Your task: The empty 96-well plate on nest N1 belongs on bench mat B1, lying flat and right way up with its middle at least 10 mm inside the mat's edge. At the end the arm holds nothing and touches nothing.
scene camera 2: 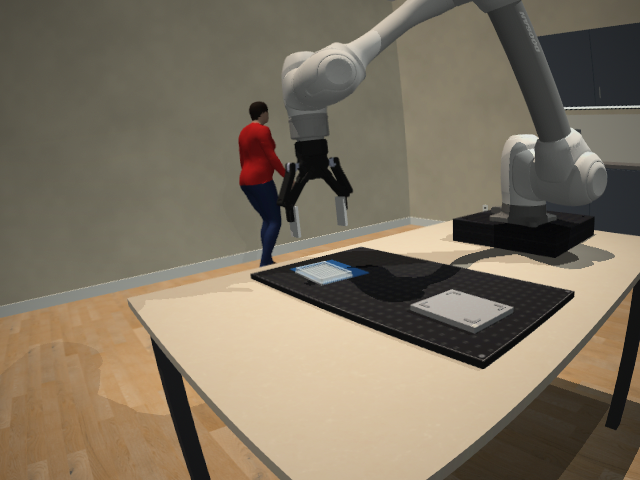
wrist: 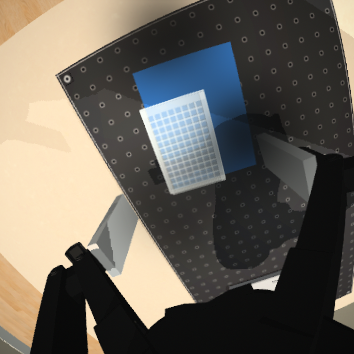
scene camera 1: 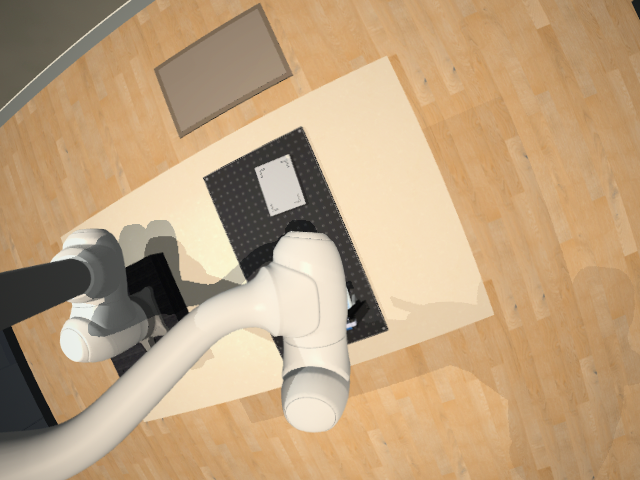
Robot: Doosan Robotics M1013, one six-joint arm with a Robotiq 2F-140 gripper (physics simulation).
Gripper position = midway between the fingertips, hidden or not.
Note:
In view: the gripper (scene camera 2: 320, 230), a white 96-well plate (scene camera 2: 322, 273), a pale nest N1 (scene camera 2: 451, 309) and a blue bench mat B1 (wrist: 213, 69).
The white 96-well plate shows as well in the wrist view (wrist: 180, 129). The gripper shows as well in the wrist view (wrist: 192, 179). The pale nest N1 shows as well in scene camera 1 (scene camera 1: 280, 185).

